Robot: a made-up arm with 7 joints. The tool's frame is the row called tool.
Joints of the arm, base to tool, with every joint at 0 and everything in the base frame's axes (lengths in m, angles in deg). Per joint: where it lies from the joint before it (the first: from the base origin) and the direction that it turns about. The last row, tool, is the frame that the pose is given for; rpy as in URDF.
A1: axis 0 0 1 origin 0.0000 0.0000 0.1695
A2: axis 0 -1 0 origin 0.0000 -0.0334 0.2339
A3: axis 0 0 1 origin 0.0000 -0.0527 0.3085
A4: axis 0 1 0 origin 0.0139 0.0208 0.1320
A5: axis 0 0 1 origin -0.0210 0.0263 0.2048
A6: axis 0 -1 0 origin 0.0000 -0.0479 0.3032
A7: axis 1 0 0 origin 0.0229 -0.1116 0.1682
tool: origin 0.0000 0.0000 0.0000 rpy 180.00 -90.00 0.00
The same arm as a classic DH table. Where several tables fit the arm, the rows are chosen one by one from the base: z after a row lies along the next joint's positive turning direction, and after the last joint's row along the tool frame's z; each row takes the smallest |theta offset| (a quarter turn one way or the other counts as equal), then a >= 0, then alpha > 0; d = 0 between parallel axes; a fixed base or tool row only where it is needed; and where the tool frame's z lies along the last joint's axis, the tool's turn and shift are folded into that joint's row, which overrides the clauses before.
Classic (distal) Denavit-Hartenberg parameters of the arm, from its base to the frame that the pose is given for. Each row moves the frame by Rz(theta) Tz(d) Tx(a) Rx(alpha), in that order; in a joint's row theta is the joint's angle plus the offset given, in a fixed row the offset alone. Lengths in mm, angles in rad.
A1: d 403.4, theta_offset 0, a 0, alpha 1.5708
A2: d 86.1, theta_offset 0, a 0, alpha -1.5708
A3: d 440.5, theta_offset 0, a 13.9, alpha -1.5708
A4: d 47.1, theta_offset 0, a -21, alpha 1.5708
A5: d 508, theta_offset 0, a 0, alpha 1.5708
A6: d 159.5, theta_offset 1.5708, a 168.2, alpha 1.5708
A7: d 22.9, theta_offset 0, a 0, alpha 0

